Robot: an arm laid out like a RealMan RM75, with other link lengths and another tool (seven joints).
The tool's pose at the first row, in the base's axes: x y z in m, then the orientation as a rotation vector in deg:
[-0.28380 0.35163 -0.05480 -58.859 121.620 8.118]
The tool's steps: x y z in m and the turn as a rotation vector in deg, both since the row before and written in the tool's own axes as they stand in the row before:
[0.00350 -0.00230 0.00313 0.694 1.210 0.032]
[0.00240 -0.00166 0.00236 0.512 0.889 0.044]
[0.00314 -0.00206 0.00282 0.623 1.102 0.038]
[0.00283 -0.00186 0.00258 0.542 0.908 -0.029]
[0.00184 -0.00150 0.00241 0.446 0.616 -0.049]
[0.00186 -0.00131 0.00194 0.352 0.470 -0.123]
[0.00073 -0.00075 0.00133 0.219 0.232 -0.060]
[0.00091 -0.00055 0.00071 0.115 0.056 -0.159]
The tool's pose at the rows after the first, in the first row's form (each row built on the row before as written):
[-0.28169 0.34914 -0.05888 -58.747 122.633 6.795]
[-0.28010 0.34738 -0.06179 -58.637 123.382 5.825]
[-0.27830 0.34499 -0.06541 -58.519 124.298 4.621]
[-0.27670 0.34277 -0.06867 -58.466 125.010 3.564]
[-0.27505 0.34132 -0.07124 -58.415 125.461 2.744]
[-0.27383 0.33980 -0.07351 -58.462 125.756 2.065]
[-0.27286 0.33920 -0.07476 -58.459 125.893 1.680]
[-0.27247 0.33843 -0.07570 -58.582 125.839 1.453]

